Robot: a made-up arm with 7 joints. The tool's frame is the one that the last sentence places.
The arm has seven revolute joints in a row. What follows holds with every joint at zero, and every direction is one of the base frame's. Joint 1 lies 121.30 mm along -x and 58.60 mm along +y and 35.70 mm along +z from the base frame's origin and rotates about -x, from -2.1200 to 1.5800 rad. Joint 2 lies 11.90 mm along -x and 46.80 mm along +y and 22.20 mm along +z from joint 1 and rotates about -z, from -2.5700 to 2.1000 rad. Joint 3 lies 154.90 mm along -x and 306.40 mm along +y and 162.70 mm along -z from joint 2 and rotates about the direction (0.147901, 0.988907, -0.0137), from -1.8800 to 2.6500 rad. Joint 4 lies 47.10 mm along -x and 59.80 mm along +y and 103.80 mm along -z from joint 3 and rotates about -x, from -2.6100 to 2.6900 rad. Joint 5 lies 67.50 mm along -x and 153.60 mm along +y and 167.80 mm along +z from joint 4 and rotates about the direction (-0.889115, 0.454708, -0.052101), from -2.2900 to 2.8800 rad. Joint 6 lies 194.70 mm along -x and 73.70 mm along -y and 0.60 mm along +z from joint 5 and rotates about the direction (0.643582, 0.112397, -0.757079), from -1.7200 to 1.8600 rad. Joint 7 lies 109.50 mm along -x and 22.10 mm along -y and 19.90 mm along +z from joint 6 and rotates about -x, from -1.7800 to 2.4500 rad. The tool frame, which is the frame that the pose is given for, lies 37.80 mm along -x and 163.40 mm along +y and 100.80 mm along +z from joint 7; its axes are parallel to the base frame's.
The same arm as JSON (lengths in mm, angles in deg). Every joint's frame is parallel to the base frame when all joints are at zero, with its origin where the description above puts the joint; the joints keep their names.
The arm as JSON. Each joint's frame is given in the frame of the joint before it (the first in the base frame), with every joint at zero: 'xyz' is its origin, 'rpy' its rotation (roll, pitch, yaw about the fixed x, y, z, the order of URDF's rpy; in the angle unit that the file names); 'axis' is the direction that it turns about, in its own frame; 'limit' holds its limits. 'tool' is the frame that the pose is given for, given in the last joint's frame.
{
  "units": {
    "length": "mm",
    "angle": "deg"
  },
  "joints": [
    {
      "name": "joint 1",
      "type": "revolute",
      "origin": {
        "xyz": [
          -121.3,
          58.6,
          35.7
        ],
        "rpy": [
          0.0,
          0.0,
          0.0
        ]
      },
      "axis": [
        -1.0,
        0.0,
        0.0
      ],
      "limit": {
        "lower": -121.47,
        "upper": 90.53
      }
    },
    {
      "name": "joint 2",
      "type": "revolute",
      "origin": {
        "xyz": [
          -11.9,
          46.8,
          22.2
        ],
        "rpy": [
          0.0,
          0.0,
          0.0
        ]
      },
      "axis": [
        0.0,
        0.0,
        -1.0
      ],
      "limit": {
        "lower": -147.25,
        "upper": 120.32
      }
    },
    {
      "name": "joint 3",
      "type": "revolute",
      "origin": {
        "xyz": [
          -154.9,
          306.4,
          -162.7
        ],
        "rpy": [
          0.0,
          0.0,
          0.0
        ]
      },
      "axis": [
        0.147901,
        0.988907,
        -0.0137
      ],
      "limit": {
        "lower": -107.72,
        "upper": 151.83
      }
    },
    {
      "name": "joint 4",
      "type": "revolute",
      "origin": {
        "xyz": [
          -47.1,
          59.8,
          -103.8
        ],
        "rpy": [
          0.0,
          0.0,
          0.0
        ]
      },
      "axis": [
        -1.0,
        0.0,
        0.0
      ],
      "limit": {
        "lower": -149.54,
        "upper": 154.13
      }
    },
    {
      "name": "joint 5",
      "type": "revolute",
      "origin": {
        "xyz": [
          -67.5,
          153.6,
          167.8
        ],
        "rpy": [
          0.0,
          0.0,
          0.0
        ]
      },
      "axis": [
        -0.889115,
        0.454708,
        -0.052101
      ],
      "limit": {
        "lower": -131.21,
        "upper": 165.01
      }
    },
    {
      "name": "joint 6",
      "type": "revolute",
      "origin": {
        "xyz": [
          -194.7,
          -73.7,
          0.6
        ],
        "rpy": [
          0.0,
          0.0,
          0.0
        ]
      },
      "axis": [
        0.643582,
        0.112397,
        -0.757079
      ],
      "limit": {
        "lower": -98.55,
        "upper": 106.57
      }
    },
    {
      "name": "joint 7",
      "type": "revolute",
      "origin": {
        "xyz": [
          -109.5,
          -22.1,
          19.9
        ],
        "rpy": [
          0.0,
          0.0,
          0.0
        ]
      },
      "axis": [
        -1.0,
        0.0,
        0.0
      ],
      "limit": {
        "lower": -101.99,
        "upper": 140.37
      }
    }
  ],
  "tool": {
    "origin": {
      "xyz": [
        -37.8,
        163.4,
        100.8
      ],
      "rpy": [
        0.0,
        0.0,
        0.0
      ]
    }
  }
}

